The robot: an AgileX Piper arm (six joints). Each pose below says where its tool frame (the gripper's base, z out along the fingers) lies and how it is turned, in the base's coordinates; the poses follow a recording.
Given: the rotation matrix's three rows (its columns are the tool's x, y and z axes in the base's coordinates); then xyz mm. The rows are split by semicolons.
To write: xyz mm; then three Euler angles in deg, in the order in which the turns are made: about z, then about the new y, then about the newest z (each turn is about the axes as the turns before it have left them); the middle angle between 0 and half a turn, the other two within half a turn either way. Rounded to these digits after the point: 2 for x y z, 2 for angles.
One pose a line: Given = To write
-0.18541, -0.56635, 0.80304; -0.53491, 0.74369, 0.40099; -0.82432, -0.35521, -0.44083; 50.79, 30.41, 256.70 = 50.79, 30.41, 256.70, 26.53, 116.16, -23.31
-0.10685, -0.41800, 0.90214; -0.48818, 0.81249, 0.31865; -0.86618, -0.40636, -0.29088; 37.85, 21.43, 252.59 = 37.85, 21.43, 252.59, 19.45, 106.91, -25.13
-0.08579, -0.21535, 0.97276; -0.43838, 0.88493, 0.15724; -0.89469, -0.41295, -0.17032; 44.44, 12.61, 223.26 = 44.44, 12.61, 223.26, 9.18, 99.81, -24.78
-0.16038, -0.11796, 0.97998; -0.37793, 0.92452, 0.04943; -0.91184, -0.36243, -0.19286; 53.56, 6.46, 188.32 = 53.56, 6.46, 188.32, 2.89, 101.12, -21.68
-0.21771, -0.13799, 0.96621; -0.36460, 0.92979, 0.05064; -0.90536, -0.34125, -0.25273; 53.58, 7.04, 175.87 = 53.58, 7.04, 175.87, 3.00, 104.64, -20.65
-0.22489, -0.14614, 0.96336; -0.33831, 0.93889, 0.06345; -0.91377, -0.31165, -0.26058; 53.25, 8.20, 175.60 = 53.25, 8.20, 175.60, 3.77, 105.10, -18.83
